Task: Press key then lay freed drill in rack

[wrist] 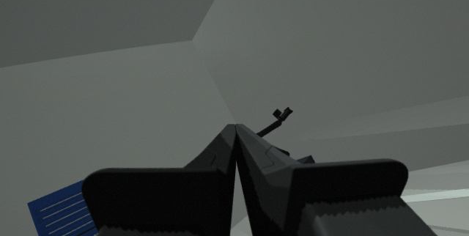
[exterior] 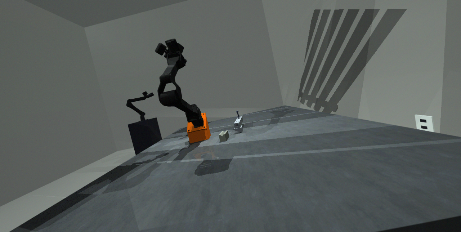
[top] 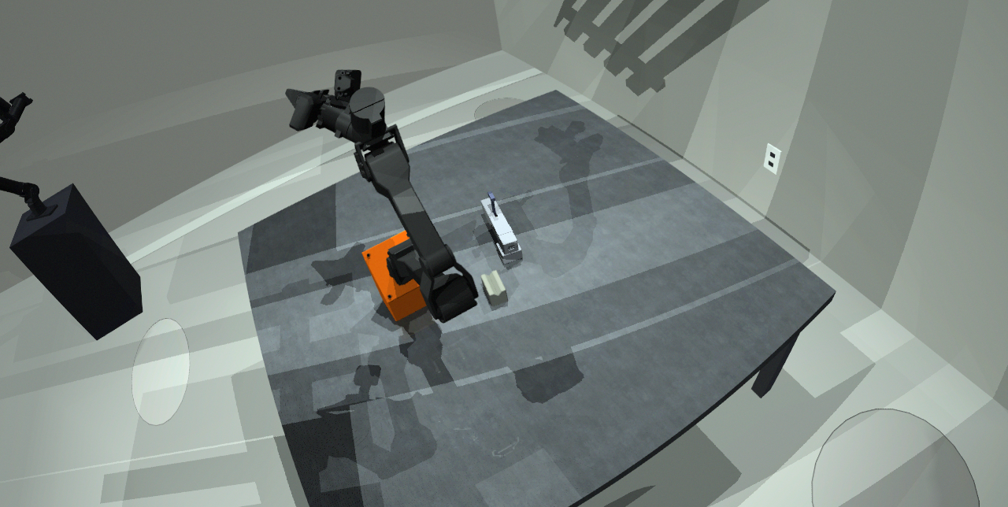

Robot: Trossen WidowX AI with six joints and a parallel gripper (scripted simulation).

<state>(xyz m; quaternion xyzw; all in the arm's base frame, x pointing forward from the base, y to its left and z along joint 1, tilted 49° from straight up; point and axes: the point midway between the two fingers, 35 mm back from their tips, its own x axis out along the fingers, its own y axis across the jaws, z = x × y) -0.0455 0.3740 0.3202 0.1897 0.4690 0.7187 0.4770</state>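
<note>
The dark blue key lies 39 cm ahead of my gripper tip, 2 cm to the left of it and 53 cm below it. From my gripper tip the other things lie so: drill 37 cm ahead, 3 cm to the right, 57 cm below; then grooved rack 26 cm ahead, 15 cm to the right, 60 cm below; then light-grey block 38 cm ahead, 1 cm to the right, 58 cm below.
</note>
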